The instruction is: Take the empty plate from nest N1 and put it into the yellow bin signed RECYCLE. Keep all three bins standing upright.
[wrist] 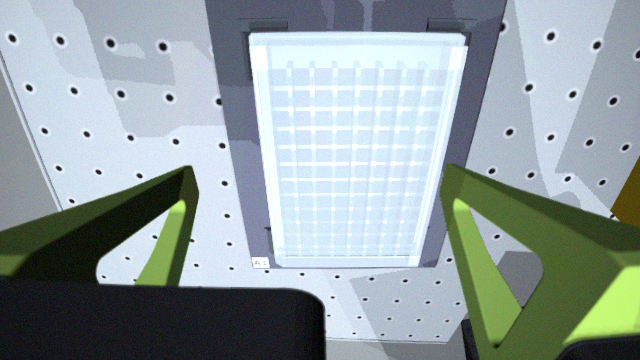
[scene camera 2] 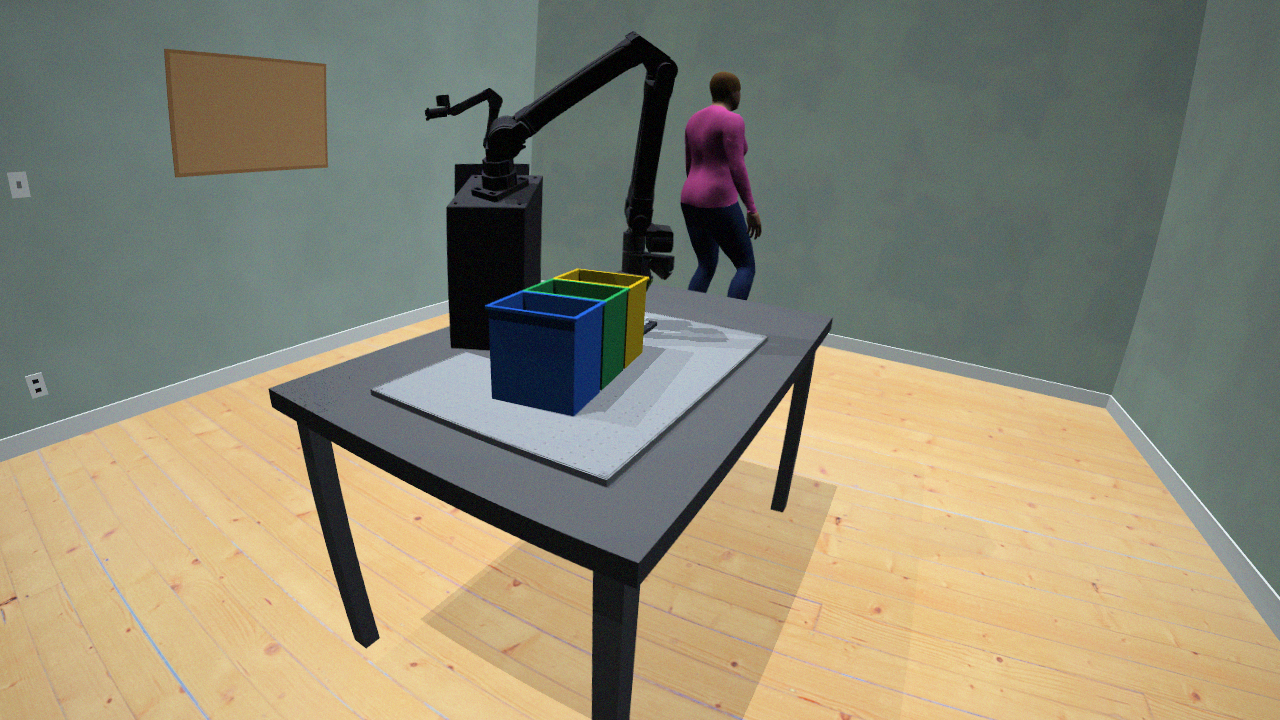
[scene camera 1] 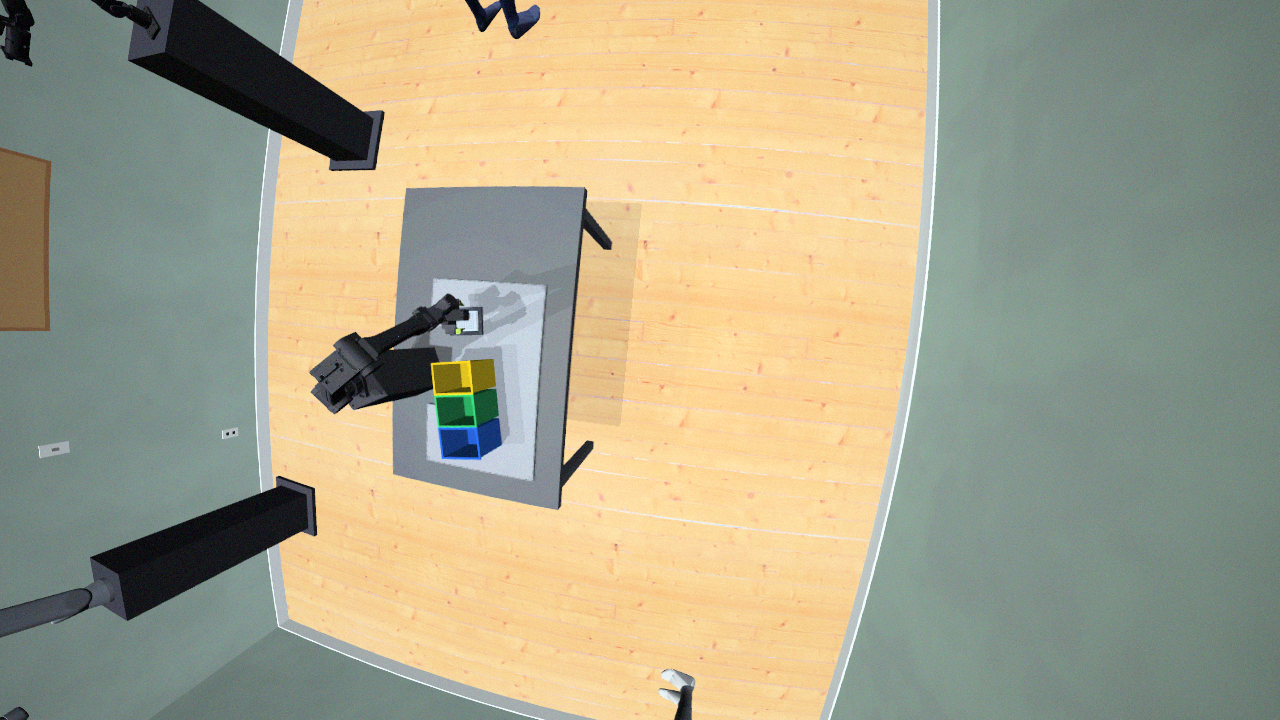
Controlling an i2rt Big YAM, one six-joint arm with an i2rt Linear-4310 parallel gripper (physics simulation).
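Frame: origin at the arm's base, x ahead, y left, z up, level; centimetres.
Where they show: gripper, between the fingertips: [wrist: 319, 178]; arm's base, origin of its link: [scene camera 2: 500, 189] [scene camera 1: 355, 381].
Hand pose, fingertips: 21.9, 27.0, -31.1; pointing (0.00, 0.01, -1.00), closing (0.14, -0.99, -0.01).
Observation:
Things, the pixels of their top centre, and the offset from my fingertips, as dx, dy, dz. Level surfaces: height alone.
- dark nest, centre of its top: [wrist: 351, 166] [scene camera 1: 464, 321] -1.7, -1.8, -3.7
- yellow bin, centre of its top: [scene camera 2: 601, 277] [scene camera 1: 451, 378] +6.0, -23.9, +12.8
- green bin, centre of its top: [scene camera 2: 576, 289] [scene camera 1: 455, 411] +8.5, -36.6, +12.8
- blue bin, centre of its top: [scene camera 2: 546, 303] [scene camera 1: 458, 443] +11.1, -49.4, +12.8
- perforated board, height of its surface: dz -5.2
- table, height of its surface: dz -6.4
The clear, empty plate [scene camera 1: 471, 320] [wrist: 350, 150] lies in the dark nest [scene camera 1: 481, 322] [wrist: 248, 210], whose corner label reads A1. My gripper [scene camera 1: 458, 317] [wrist: 319, 178] is open and empty, with its green fingers above the nest. In the wrist view the plate lies nearer the right fingertip, with a wider gap at the left one. In scene camera 2 the fingers and plate are hidden behind the bins. The yellow bin [scene camera 1: 483, 374] [scene camera 2: 635, 322] [wrist: 631, 200] stands upright beside the nest. Its sign is not readable.
The green bin [scene camera 1: 486, 407] [scene camera 2: 614, 340] and blue bin [scene camera 1: 489, 437] [scene camera 2: 541, 358] stand upright in a row with the yellow one on the perforated board [scene camera 1: 519, 447] [scene camera 2: 429, 385]. A person [scene camera 2: 716, 161] is beyond the table [scene camera 1: 492, 223] [scene camera 2: 716, 465].

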